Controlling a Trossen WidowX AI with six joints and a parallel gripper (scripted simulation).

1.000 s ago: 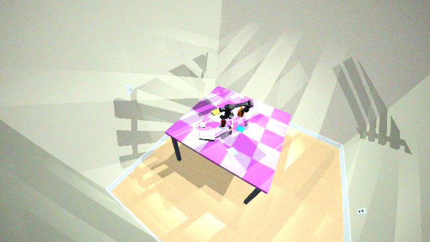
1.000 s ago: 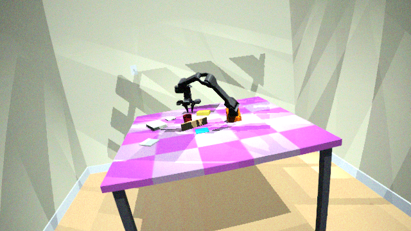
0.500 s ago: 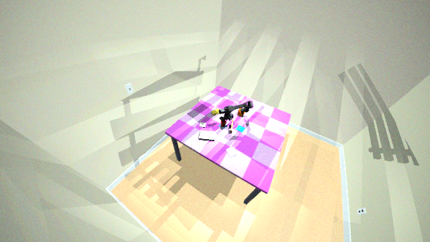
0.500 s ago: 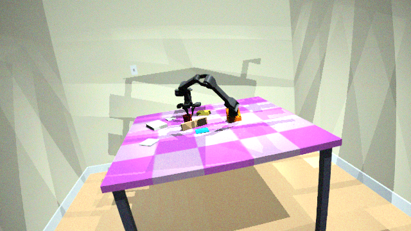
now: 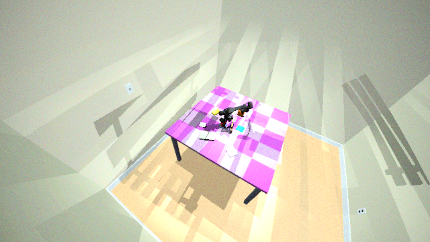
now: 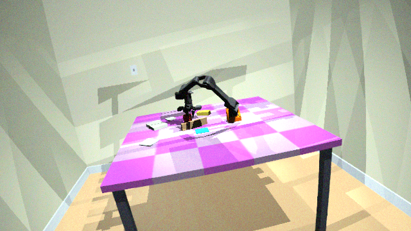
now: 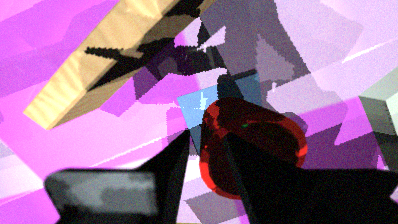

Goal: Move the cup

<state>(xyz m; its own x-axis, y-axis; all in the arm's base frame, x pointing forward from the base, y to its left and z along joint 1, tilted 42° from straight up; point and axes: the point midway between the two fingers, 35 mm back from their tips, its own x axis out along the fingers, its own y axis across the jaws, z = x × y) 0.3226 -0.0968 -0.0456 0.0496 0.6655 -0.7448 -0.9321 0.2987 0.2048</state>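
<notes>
Now: the wooden block 1 cm behind my gripper tip, 9 cm to the left of it and 3 cm below it. From my gripper tip the other things lie so: yellow block (13 cm behind, 21 cm to the right, 3 cm below); then cup (3 cm ahead, 2 cm to the right, 1 cm below); then grey block (29 cm ahead, 9 cm to the right, 3 cm below).
</notes>
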